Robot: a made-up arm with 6 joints.
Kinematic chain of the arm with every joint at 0, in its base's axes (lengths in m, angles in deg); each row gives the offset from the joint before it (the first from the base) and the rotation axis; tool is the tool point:
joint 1: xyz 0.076 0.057 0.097 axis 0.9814 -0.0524 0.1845
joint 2: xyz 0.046 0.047 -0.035 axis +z
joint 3: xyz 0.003 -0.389 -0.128 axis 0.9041 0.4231 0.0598
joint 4: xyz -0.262 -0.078 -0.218 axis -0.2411 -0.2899 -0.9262
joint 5: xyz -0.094 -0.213 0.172 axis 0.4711 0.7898 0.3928
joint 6: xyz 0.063 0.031 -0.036 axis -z
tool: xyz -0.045 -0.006 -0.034
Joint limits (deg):
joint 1: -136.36..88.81
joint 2: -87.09..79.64
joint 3: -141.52..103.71
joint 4: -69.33..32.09
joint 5: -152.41..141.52
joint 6: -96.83..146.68
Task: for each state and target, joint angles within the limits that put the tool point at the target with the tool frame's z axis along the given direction. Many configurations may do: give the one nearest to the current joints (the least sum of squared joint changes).
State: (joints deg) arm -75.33 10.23 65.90 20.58 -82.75 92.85
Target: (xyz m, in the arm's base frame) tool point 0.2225 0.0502 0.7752 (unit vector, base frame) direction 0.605 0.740 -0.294
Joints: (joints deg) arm -119.86 56.07 79.47 27.60 -54.46 90.75
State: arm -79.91 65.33 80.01 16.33 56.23 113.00
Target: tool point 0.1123 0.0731 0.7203 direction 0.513 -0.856 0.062
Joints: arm -102.93 47.84 88.91 28.82 67.75 122.23
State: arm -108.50 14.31 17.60 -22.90 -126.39 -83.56
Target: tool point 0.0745 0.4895 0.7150 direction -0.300 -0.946 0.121
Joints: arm -135.25 37.76 -23.75 11.89 -152.41 -73.12
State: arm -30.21 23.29 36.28 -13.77 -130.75 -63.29
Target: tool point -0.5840 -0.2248 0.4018 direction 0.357 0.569 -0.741
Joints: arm -65.22 -18.84 47.79 11.18 -138.10 -68.68
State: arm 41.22 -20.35 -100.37 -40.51 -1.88 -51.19
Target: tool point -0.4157 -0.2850 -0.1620 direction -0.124 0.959 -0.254
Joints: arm 30.11 -19.25 -122.43 10.23 -9.37 -44.96
